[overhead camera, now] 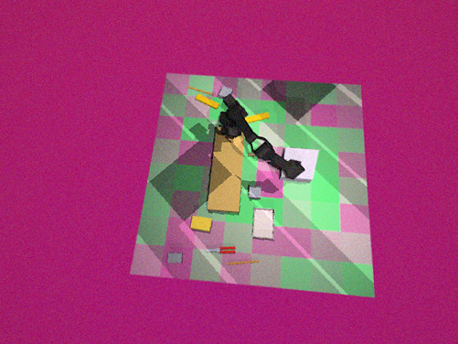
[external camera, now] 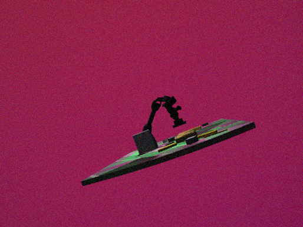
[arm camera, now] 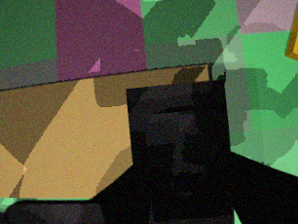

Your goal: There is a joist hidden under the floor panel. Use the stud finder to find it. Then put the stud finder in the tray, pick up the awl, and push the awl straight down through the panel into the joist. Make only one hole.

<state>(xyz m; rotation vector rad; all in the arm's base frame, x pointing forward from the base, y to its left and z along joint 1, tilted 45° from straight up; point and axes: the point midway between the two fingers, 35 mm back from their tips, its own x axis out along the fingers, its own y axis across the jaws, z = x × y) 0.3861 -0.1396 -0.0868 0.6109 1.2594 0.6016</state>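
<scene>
The white tray is 49 cm to the left of my gripper tip, 28 cm behind it and 15 cm below it. From my gripper tip the other things lie so: yellow block: 55 cm to the left, 15 cm below, 7 cm ahead; stud finder: 3 cm behind, 2 cm above; awl: 20 cm behind, 15 cm below, 7 cm to the left.
</scene>
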